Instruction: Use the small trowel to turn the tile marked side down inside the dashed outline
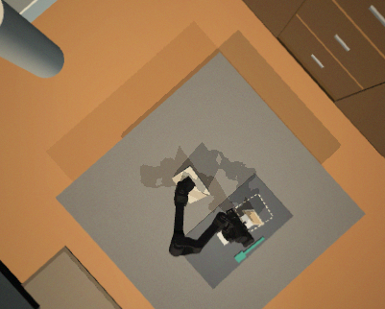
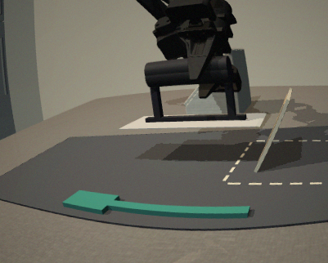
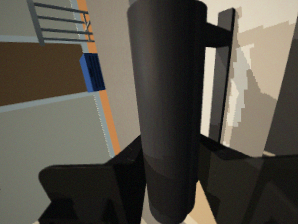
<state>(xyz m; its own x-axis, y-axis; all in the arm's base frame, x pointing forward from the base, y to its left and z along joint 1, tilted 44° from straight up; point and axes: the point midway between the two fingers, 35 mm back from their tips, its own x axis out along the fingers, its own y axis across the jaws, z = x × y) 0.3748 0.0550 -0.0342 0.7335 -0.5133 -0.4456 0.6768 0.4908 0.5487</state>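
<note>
The dark mat is 30 mm to the right of my gripper tip and 120 mm below it. From my gripper tip the other things lie so: trowel 140 mm ahead, 40 mm to the right, 100 mm below; then tile 20 mm behind, 100 mm to the left, 60 mm below.
</note>
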